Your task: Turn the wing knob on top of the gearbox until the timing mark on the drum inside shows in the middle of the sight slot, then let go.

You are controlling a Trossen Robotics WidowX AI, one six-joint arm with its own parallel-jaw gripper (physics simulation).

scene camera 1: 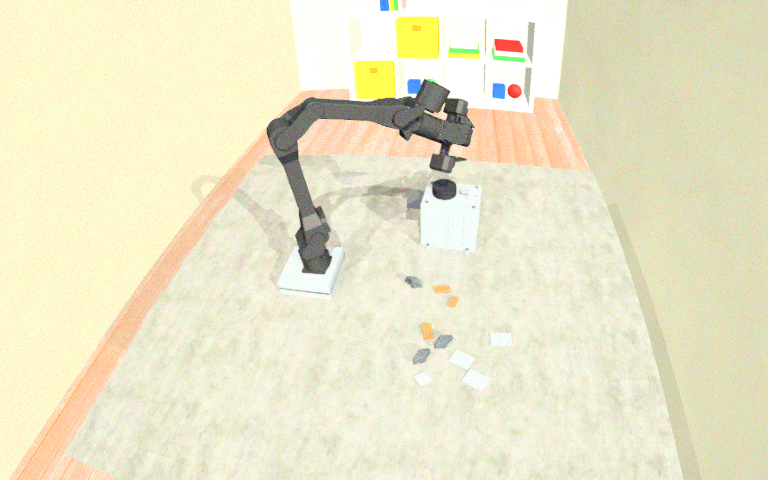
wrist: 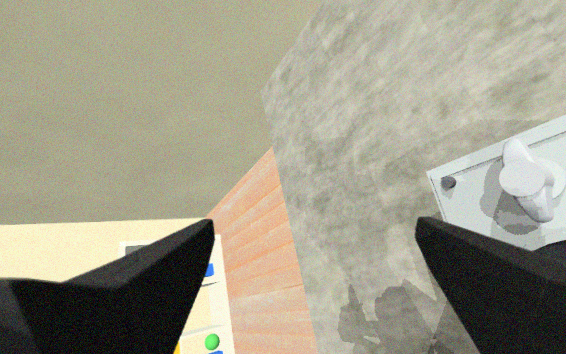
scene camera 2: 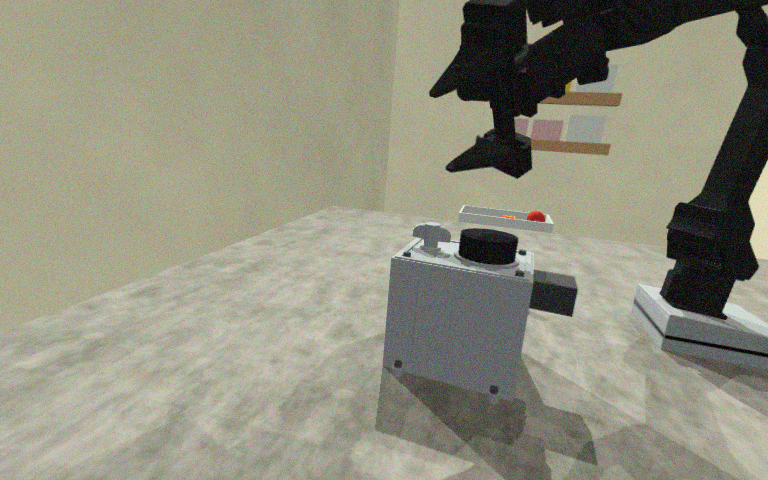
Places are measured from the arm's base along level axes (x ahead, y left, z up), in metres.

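Where they show: gripper, fingertip midpoint: (scene camera 1: 469, 143) (wrist: 314, 228) (scene camera 2: 440, 135); arm's base at its link origin: (scene camera 1: 317, 264) (scene camera 2: 690, 305).
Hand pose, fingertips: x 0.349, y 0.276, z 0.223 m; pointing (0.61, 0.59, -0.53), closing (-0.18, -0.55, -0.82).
Each offset is from my fingertips to the top centre of the thing. "*": to the spot under its first point. Level surfaces: height alone.
The pale grey gearbox {0.060 m back, 0.047 m right, 0.100 m down} (scene camera 1: 450, 223) (scene camera 2: 455, 322) (wrist: 462, 200) stands upright on the mat. Its light wing knob {0.007 m ahead, 0.049 m right, 0.100 m down} (scene camera 1: 465, 191) (scene camera 2: 431, 232) (wrist: 522, 177) is on top, beside a round black cap {* 0.058 m back, 0.066 m right, 0.107 m down} (scene camera 1: 444, 189) (scene camera 2: 488, 246). In the wrist view the wings run steeply from upper left to lower right. A dark box-shaped housing {* 0.137 m back, 0.067 m right, 0.156 m down} (scene camera 1: 414, 202) (scene camera 2: 553, 294) sticks out from the side facing the arm. The sight slot's inside and the timing mark are hidden. My gripper (scene camera 1: 467, 141) (scene camera 2: 441, 131) (wrist: 314, 228) is open and empty, above the gearbox and apart from the knob.
Grey pieces {0.106 m back, 0.261 m right, 0.243 m down} (scene camera 1: 414, 281), orange pieces {0.034 m back, 0.263 m right, 0.265 m down} (scene camera 1: 441, 288) and white tiles {0.121 m ahead, 0.399 m right, 0.269 m down} (scene camera 1: 501, 339) lie on the mat {0.271 m down} (scene camera 1: 254, 367) in front of the gearbox. A low white tray (scene camera 2: 498, 225) with a red ball (scene camera 2: 535, 216) is behind. A shelf unit (scene camera 1: 531, 84) stands at the back.
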